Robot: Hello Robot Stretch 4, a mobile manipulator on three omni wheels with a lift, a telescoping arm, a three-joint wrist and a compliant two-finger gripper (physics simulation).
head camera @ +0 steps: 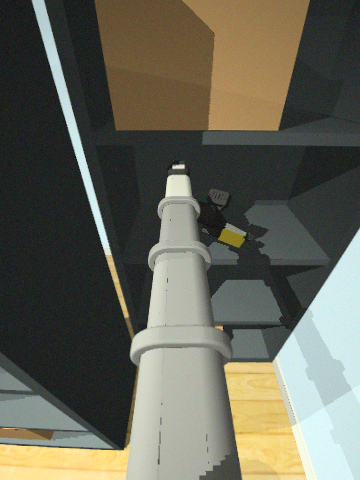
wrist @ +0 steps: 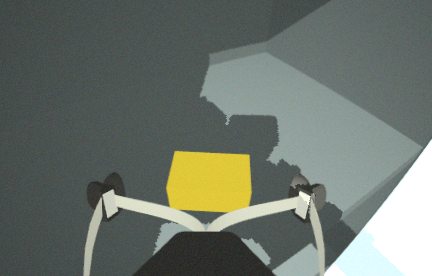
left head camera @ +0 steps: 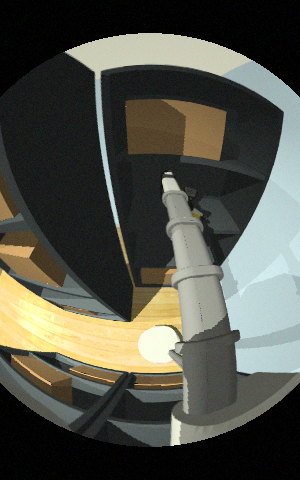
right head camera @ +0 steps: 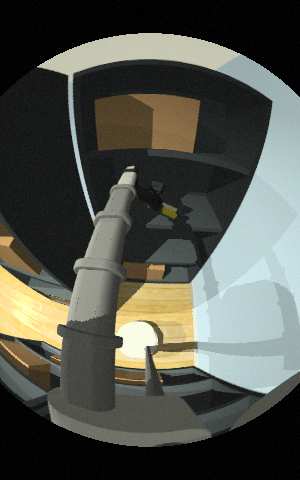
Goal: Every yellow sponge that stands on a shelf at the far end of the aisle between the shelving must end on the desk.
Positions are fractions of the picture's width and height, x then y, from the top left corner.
A dark shelving unit (head camera: 0.20,0.78): 0.75 m from the lens.
